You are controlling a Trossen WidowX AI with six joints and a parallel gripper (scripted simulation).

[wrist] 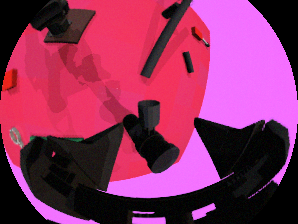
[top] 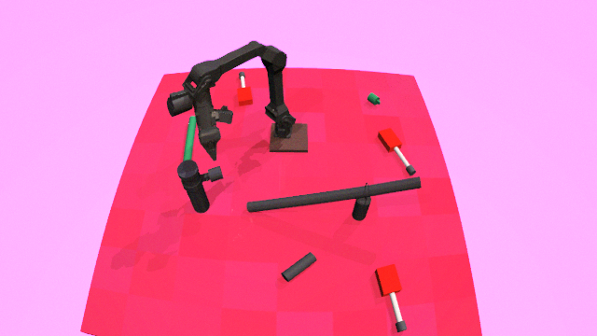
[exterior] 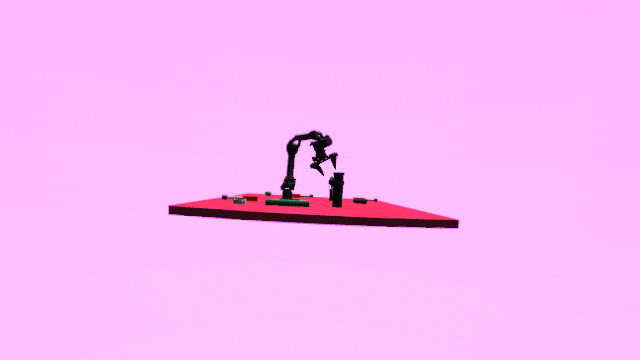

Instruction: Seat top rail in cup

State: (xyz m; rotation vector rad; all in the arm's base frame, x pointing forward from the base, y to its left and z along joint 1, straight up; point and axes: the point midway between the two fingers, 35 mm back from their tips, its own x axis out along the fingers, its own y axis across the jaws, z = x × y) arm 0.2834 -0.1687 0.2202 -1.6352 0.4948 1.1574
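The rail-end cup is 6 cm below my gripper tip, 3 cm ahead of it and 1 cm to the right of it. The rest, counted from my gripper tip: short dark tube (28 cm to the left, 24 cm ahead, 19 cm below); green rod (22 cm behind, 20 cm to the right, 19 cm below); small post (45 cm to the left, 10 cm below, 2 cm ahead).
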